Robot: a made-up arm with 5 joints.
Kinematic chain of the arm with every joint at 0, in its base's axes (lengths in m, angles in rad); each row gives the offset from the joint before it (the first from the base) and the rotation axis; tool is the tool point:
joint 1: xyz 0 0 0.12 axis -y
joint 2: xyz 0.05 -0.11 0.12 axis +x
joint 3: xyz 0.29 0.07 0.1 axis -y
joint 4: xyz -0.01 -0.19 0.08 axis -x
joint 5: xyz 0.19 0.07 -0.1 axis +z
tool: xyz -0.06 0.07 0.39
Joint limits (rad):
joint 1: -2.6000..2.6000
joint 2: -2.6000..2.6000
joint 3: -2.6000..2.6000
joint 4: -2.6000..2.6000
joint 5: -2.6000..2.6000
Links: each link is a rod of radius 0.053 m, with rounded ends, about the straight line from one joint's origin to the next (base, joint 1, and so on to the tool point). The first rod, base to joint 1, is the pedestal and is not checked.
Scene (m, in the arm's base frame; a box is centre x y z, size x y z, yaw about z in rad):
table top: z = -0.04
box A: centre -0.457 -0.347 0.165 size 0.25 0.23 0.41 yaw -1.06
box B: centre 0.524 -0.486 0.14 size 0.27 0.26 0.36 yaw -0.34
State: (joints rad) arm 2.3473 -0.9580 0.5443 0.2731 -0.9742
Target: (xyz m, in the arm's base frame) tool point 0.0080 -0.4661 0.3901
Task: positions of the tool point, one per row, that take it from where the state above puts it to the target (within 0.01 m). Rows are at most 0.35 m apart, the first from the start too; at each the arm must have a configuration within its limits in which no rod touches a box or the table.
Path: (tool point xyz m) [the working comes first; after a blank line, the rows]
Joints at the target: 1.8520 0.1108 -1.4875 -2.6000 -1.6447
Straight joint move there: touches box A.

1: -0.5343 0.3110 0.2116
2: -0.5994 0.2390 0.3277
3: -0.6094 0.1320 0.4988
4: -0.5274 -0.0007 0.6872
5: -0.3456 -0.1456 0.8363
6: -0.0914 -0.2866 0.8920
7: 0.1791 -0.4077 0.8234
8: 0.4003 -0.4948 0.6363
9: 0.3264 -0.5293 0.6663
10: 0.2496 -0.5513 0.6618
11: 0.1767 -0.5555 0.6267
12: 0.1114 -0.5403 0.5665
13: 0.0550 -0.5084 0.4864
14: 0.0080 -0.4661 0.3901

